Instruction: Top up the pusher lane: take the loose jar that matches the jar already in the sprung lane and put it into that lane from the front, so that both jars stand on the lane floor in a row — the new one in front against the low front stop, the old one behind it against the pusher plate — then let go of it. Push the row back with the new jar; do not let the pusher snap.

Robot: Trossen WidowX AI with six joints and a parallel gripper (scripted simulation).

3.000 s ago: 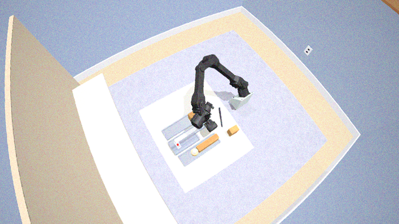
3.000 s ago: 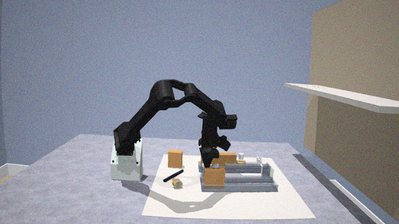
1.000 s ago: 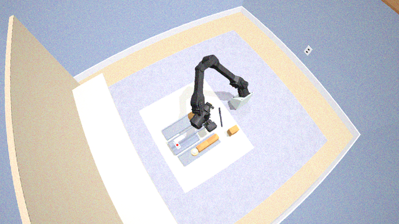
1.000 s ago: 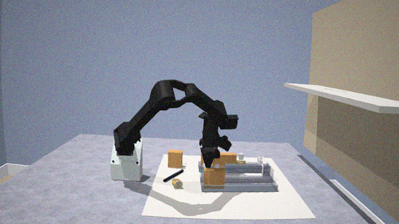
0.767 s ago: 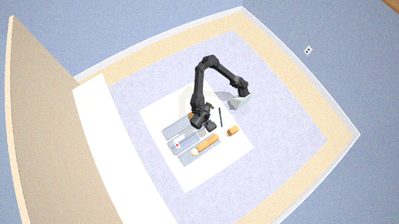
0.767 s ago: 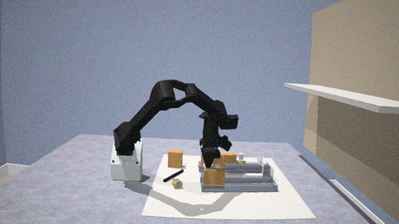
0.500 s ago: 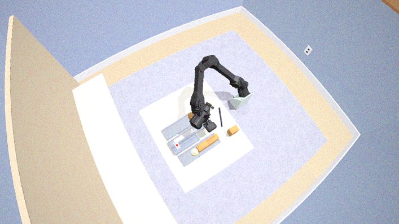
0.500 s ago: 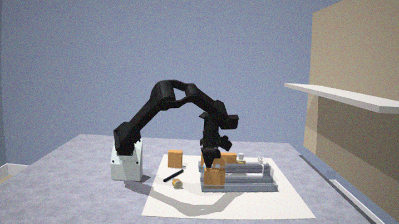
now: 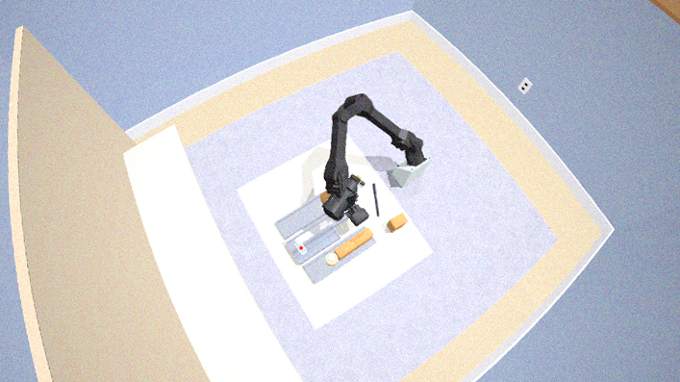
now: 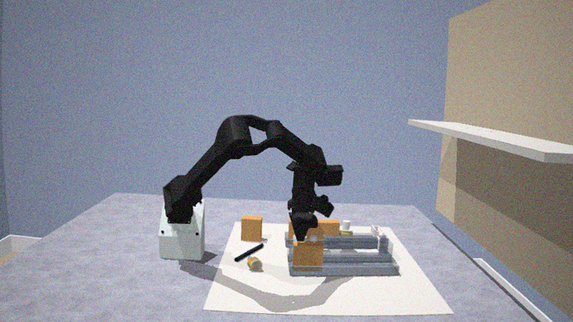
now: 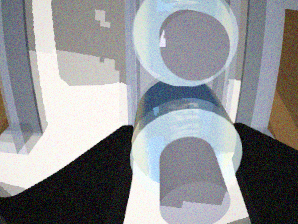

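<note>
My gripper tip is now 140 mm past the black pen, 40 mm above it and 30 mm to the right of it. Also, from my gripper tip: red mark (220 mm ahead, 40 mm to the left, 20 mm above); then grey rack (140 mm ahead, 30 mm below, 20 mm to the left).
</note>
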